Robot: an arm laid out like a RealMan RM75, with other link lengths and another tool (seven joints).
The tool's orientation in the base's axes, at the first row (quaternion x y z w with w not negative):
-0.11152, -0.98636, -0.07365, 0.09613
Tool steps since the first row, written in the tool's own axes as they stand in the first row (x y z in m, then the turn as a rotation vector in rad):
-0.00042, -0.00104, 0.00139, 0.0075, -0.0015, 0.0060
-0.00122, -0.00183, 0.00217, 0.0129, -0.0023, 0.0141
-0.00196, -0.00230, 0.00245, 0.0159, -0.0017, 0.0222
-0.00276, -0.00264, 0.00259, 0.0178, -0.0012, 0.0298
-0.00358, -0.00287, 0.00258, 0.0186, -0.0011, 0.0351
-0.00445, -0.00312, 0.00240, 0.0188, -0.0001, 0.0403
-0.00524, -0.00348, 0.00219, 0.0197, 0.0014, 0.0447
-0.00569, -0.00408, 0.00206, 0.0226, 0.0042, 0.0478
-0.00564, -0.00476, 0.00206, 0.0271, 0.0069, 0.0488
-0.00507, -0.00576, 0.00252, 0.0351, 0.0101, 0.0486
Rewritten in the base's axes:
-0.00008, -0.00086, -0.00156, -0.0086, 0.0011, -0.0045
0.00036, -0.00165, -0.00258, -0.0153, 0.0028, -0.0113
0.00091, -0.00221, -0.00307, -0.0195, 0.0053, -0.0185
0.00157, -0.00268, -0.00341, -0.0225, 0.0075, -0.0254
0.00231, -0.00307, -0.00360, -0.0241, 0.0086, -0.0304
0.00311, -0.00352, -0.00363, -0.0250, 0.0105, -0.0353
0.00382, -0.00407, -0.00364, -0.0263, 0.0129, -0.0392
0.00413, -0.00476, -0.00368, -0.0289, 0.0167, -0.0412
0.00392, -0.00541, -0.00375, -0.0328, 0.0204, -0.0409
0.00306, -0.00618, -0.00420, -0.0396, 0.0251, -0.0387

